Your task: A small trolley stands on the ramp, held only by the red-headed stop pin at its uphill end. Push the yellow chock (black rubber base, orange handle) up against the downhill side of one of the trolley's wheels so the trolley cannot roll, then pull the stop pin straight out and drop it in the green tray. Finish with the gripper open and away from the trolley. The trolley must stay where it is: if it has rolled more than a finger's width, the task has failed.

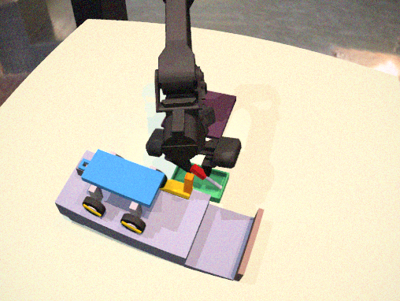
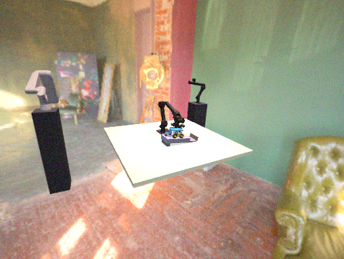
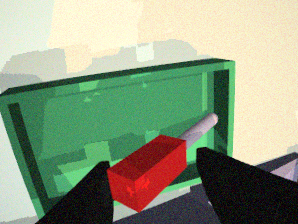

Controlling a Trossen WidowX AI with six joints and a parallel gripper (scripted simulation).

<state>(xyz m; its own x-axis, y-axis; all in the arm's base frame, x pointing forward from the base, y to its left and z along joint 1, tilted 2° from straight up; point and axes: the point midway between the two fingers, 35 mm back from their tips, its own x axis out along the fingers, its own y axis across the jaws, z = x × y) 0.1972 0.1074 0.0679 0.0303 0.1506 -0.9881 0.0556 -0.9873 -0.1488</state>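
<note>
Now: gripper tip 5 cm above the green tray. Round my gripper tip: ramp: 14 cm ahead, 10 cm to the right, 1 cm above; then red-headed stop pin: 1 cm to the left, 1 cm below; then yellow chock: 7 cm ahead, 2 cm to the right, 4 cm above.
</note>
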